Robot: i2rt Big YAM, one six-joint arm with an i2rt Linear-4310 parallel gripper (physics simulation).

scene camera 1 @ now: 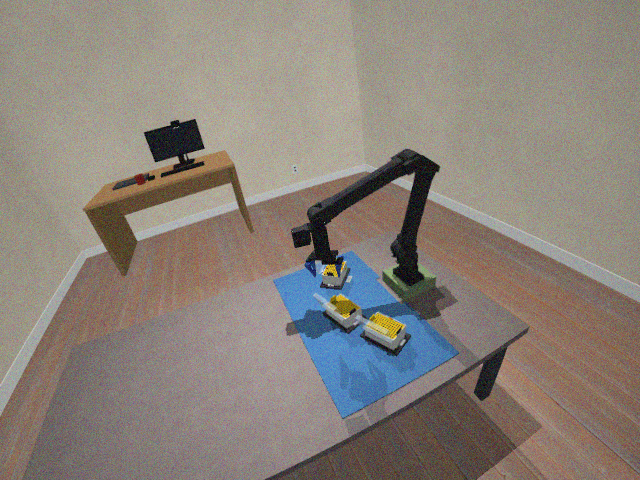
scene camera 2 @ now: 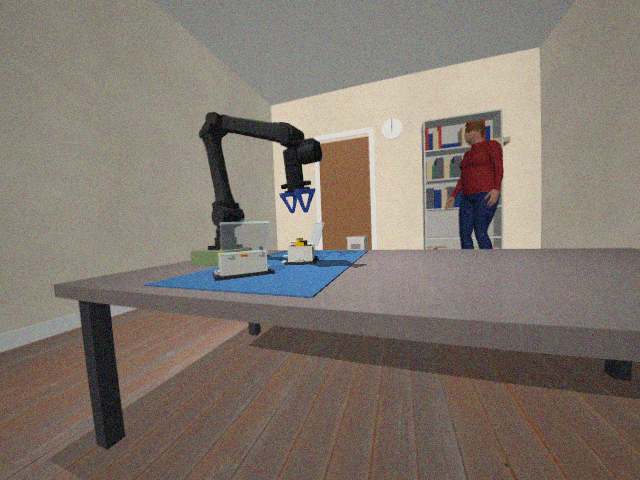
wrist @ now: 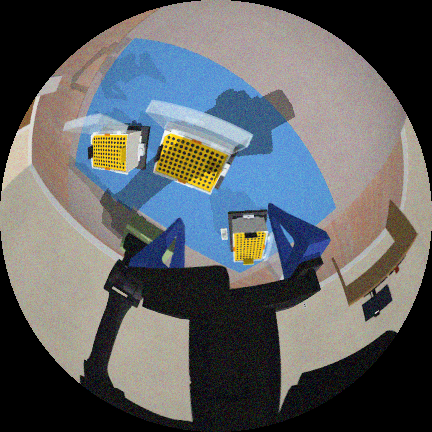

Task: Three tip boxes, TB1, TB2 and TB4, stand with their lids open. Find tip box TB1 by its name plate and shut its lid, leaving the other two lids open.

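Places are measured from the arm's base along level axes (x back, y right, z up), in metres.
Pixels of known places: gripper, between the fingertips: [scene camera 1: 327, 276] [scene camera 2: 298, 212] [wrist: 224, 214]; arm's base, origin of its link: [scene camera 1: 408, 275] [wrist: 140, 247].
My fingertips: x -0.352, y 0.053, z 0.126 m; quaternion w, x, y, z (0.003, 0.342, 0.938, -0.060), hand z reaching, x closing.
Observation:
Ahead of a thing's pixels: the offset from my fingertips to its top centre. "*": to the spot under its first point. Level surfaces: height alone.
Three white tip boxes with yellow racks have clear lids open. The far box {dx +0.115, dy +0.171, dz -0.110 m} [scene camera 1: 334, 279] [wrist: 250, 245] has its lid beside a blue finger in the wrist view. Its small name plate {* dx +0.155, dy +0.135, dz -0.174 m} [wrist: 224, 234] is unreadable here. The middle box {dx +0.021, dy -0.063, dz -0.101 m} [scene camera 1: 342, 310] [wrist: 191, 162] and the near box [scene camera 1: 385, 333] [scene camera 2: 242, 264] [wrist: 109, 152] have raised lids. Another box {dx +0.032, dy -0.060, dz -0.110 m} [scene camera 2: 301, 254] shows farther back in scene view 2; I cannot tell which one. No plate is legible, so TB1 cannot be told by name. My gripper [scene camera 1: 325, 269] [scene camera 2: 299, 210] [wrist: 224, 214] is open and empty, above the mat near the far box.
The boxes stand on a blue mat {dz -0.176 m} [scene camera 1: 294, 289] [scene camera 2: 180, 281] [wrist: 300, 185] on the grey table {dz -0.179 m} [scene camera 1: 206, 372] [scene camera 2: 465, 284]. The arm's green base [scene camera 1: 398, 289] [scene camera 2: 204, 256] stands beside the mat. A wooden desk [scene camera 1: 170, 188] with a monitor [scene camera 1: 174, 140] stands beyond the table.

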